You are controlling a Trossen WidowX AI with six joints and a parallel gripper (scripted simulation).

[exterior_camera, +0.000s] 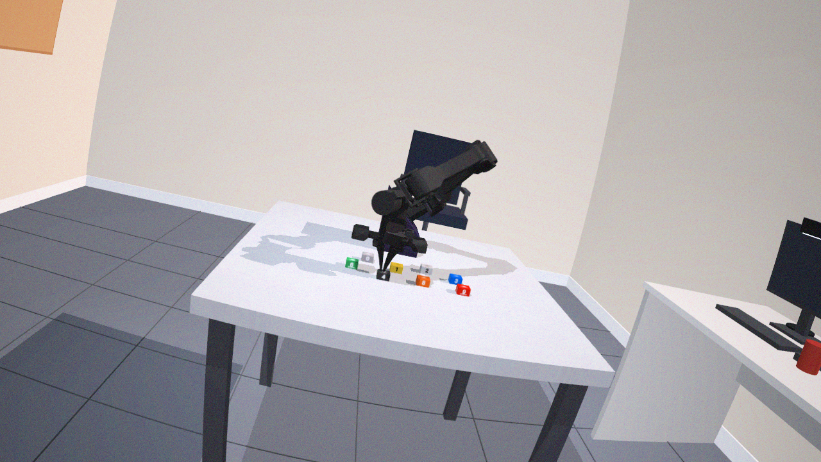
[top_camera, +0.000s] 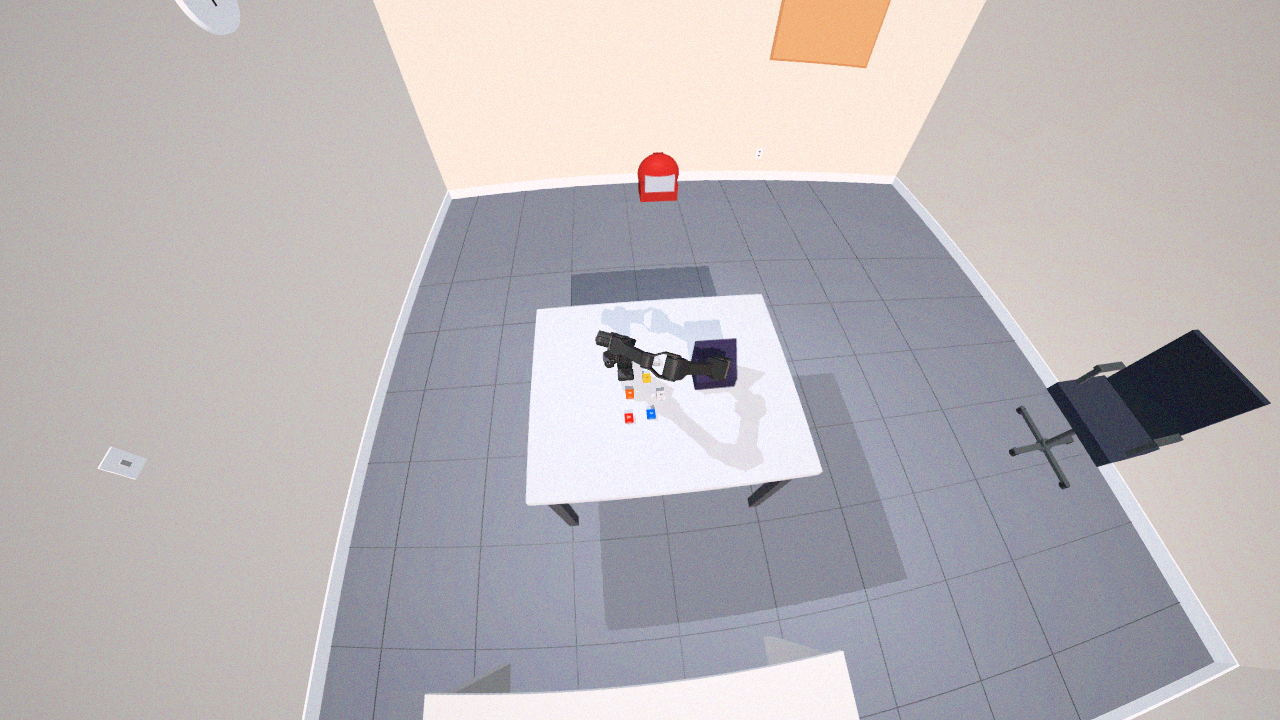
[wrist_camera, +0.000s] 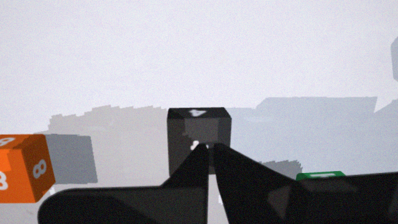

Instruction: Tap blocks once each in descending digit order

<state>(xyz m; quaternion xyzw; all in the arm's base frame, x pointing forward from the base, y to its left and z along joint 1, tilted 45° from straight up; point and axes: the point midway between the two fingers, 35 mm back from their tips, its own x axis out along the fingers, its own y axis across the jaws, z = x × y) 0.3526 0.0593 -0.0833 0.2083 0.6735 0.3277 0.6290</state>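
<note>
The black block 4 lies 10 mm to the left of my gripper tip and 10 mm below it. The rest, counted from my gripper tip: green block 6: 30 mm behind, 80 mm to the right, 10 mm below; orange block 8: 30 mm behind, 110 mm to the left, 10 mm below; yellow block marked 1: 90 mm behind, 30 mm to the left, 10 mm below.
</note>
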